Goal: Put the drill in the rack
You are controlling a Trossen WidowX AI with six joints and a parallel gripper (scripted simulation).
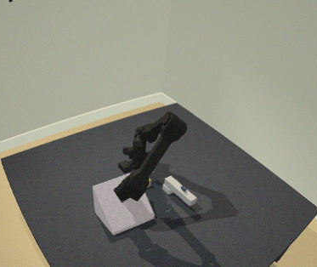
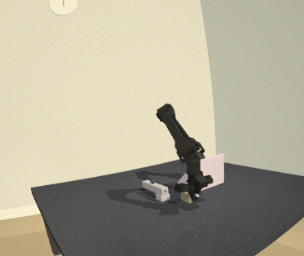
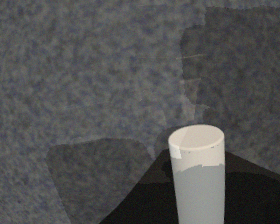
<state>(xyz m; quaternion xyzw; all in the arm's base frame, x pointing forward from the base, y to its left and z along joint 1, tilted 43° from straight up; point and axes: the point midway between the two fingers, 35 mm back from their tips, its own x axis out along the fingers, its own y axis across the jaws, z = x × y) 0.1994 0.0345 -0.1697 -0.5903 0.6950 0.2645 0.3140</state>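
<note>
Right now the drill is 4 cm to the right of my gripper tip, 3 cm above it and 1 cm behind it. The rest, counted from my gripper tip: white block (23 cm to the right, 5 cm ahead, 3 cm above); rack (5 cm to the right, 1 cm behind, 1 cm above); key (25 cm to the right, 4 cm ahead, 4 cm above).
</note>
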